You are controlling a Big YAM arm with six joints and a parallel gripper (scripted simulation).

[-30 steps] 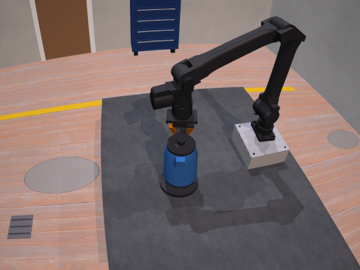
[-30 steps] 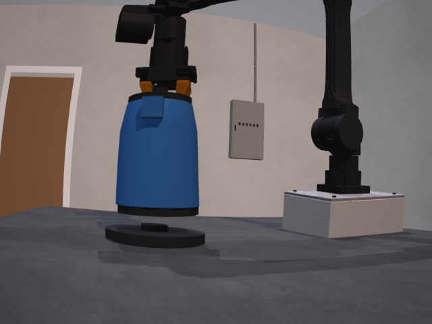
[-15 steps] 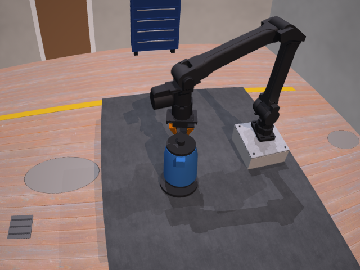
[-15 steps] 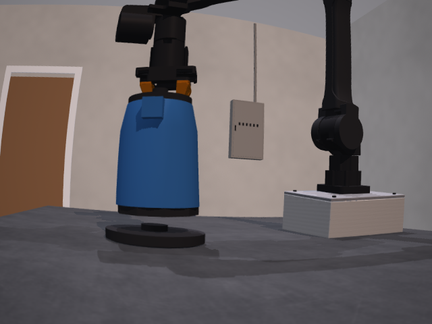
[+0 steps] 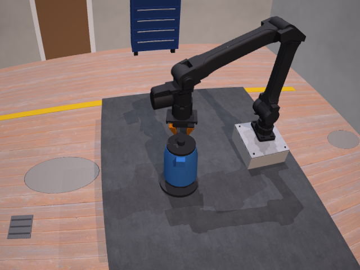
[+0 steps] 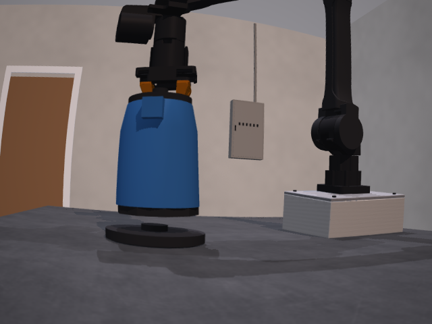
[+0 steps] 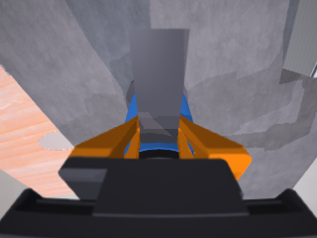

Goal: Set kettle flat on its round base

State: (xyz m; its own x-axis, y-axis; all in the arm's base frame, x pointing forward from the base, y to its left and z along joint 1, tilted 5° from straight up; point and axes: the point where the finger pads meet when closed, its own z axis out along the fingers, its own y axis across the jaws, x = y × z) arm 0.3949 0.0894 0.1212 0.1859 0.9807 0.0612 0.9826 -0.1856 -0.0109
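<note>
Right now my hand is 30 mm to the right of the blue kettle and 50 mm above it. Round my hand: black round base (10 mm ahead, 60 mm to the left, 180 mm below).
</note>
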